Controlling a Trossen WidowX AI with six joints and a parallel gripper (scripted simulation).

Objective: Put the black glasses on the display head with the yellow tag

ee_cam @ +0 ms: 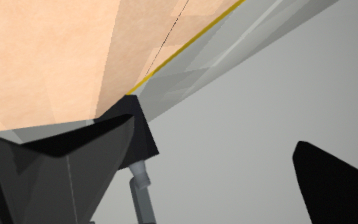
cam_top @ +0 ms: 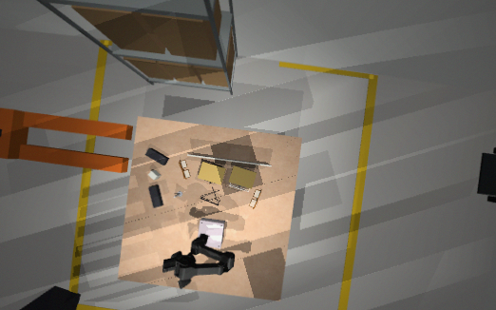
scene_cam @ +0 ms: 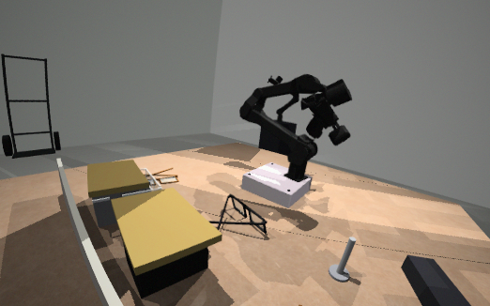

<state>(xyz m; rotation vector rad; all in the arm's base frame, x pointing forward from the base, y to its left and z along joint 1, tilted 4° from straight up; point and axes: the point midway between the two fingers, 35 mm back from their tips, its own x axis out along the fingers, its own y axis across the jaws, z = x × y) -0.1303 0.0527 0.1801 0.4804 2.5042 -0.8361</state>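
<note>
My gripper tip is 40 cm short of the grey peg, 22 cm to the right of it and 20 cm above it. From my gripper tip the other things lie so: white cube (49 cm ahead, 44 cm to the left, 20 cm below); long white rail (77 cm ahead, 9 cm to the right, 17 cm below).
</note>
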